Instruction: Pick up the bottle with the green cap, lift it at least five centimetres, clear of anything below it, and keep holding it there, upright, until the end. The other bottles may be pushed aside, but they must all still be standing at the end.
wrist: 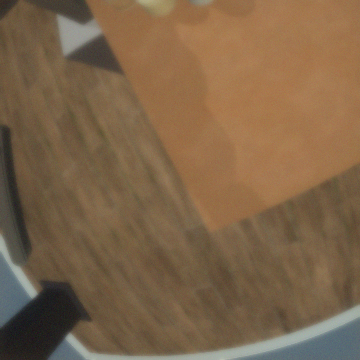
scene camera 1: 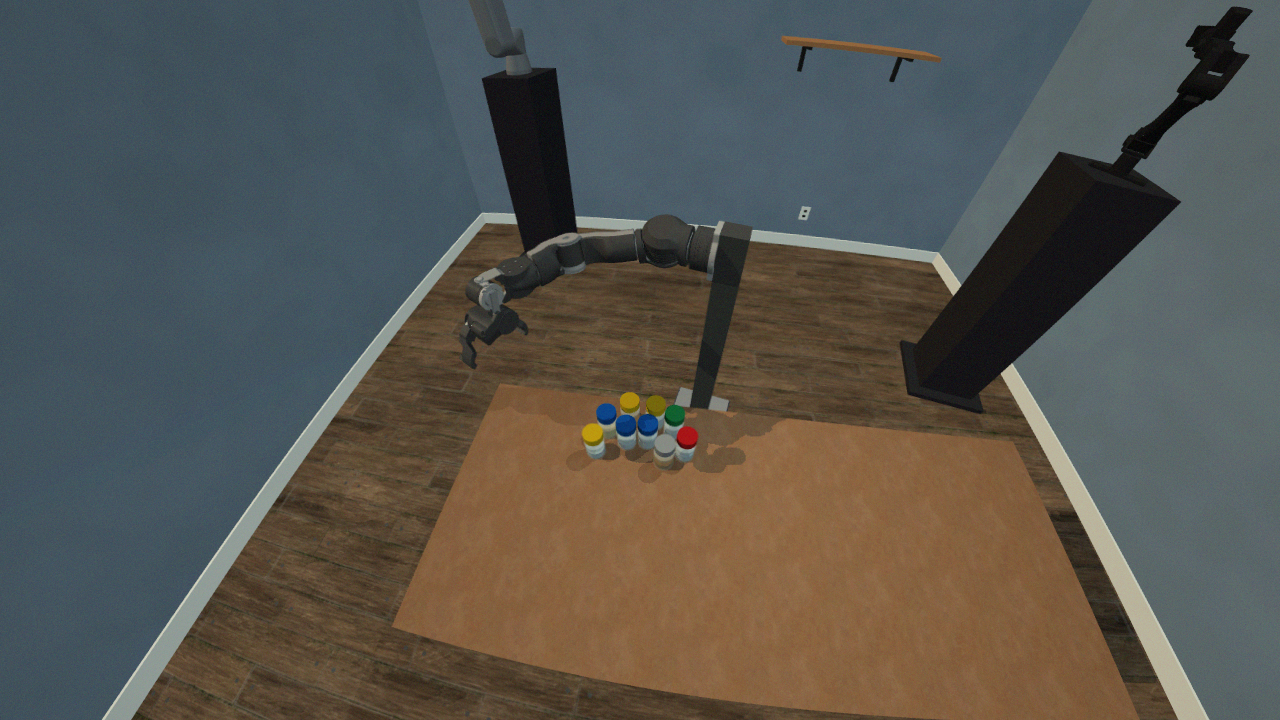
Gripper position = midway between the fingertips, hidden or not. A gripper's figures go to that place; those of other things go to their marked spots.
My gripper (scene camera 1: pixel 495 346): 92 cm from the lens. A dark arm post (scene camera 1: pixel 734 239) is 79 cm from the lens.
